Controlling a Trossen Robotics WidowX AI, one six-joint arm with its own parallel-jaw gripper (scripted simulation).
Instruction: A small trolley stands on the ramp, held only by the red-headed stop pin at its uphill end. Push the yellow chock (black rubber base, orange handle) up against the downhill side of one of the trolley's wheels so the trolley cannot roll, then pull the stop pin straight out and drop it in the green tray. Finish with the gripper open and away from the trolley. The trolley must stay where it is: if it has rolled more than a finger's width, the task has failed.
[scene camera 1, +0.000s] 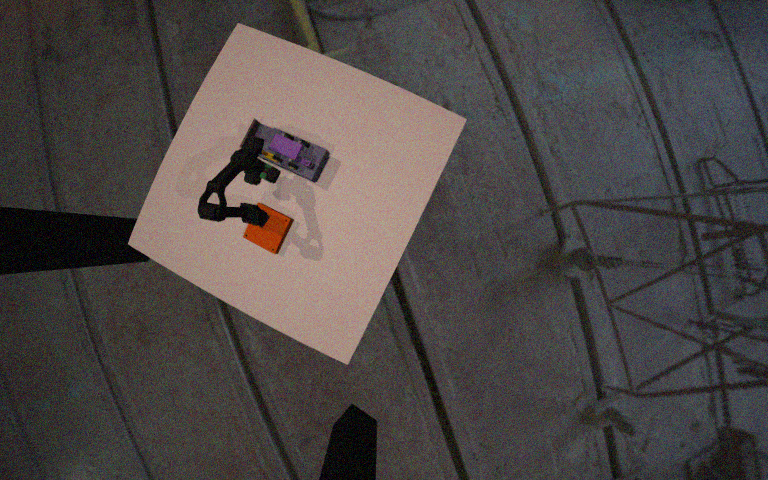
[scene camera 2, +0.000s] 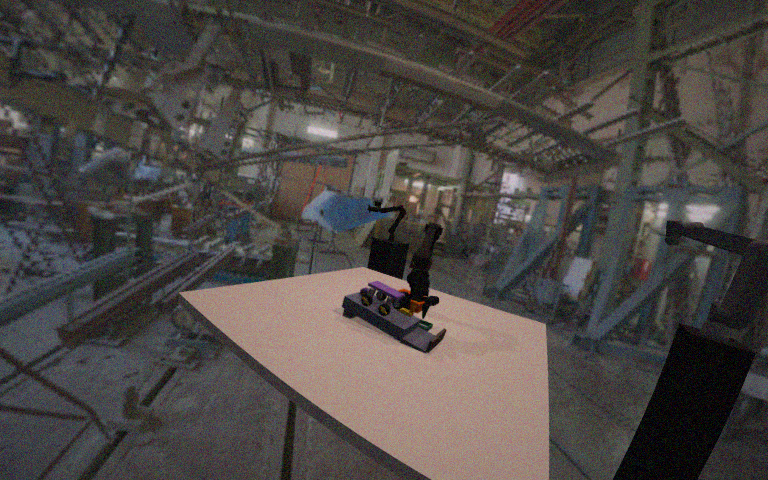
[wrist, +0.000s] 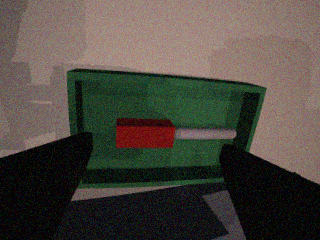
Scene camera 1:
purple trolley
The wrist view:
my gripper
red-headed stop pin
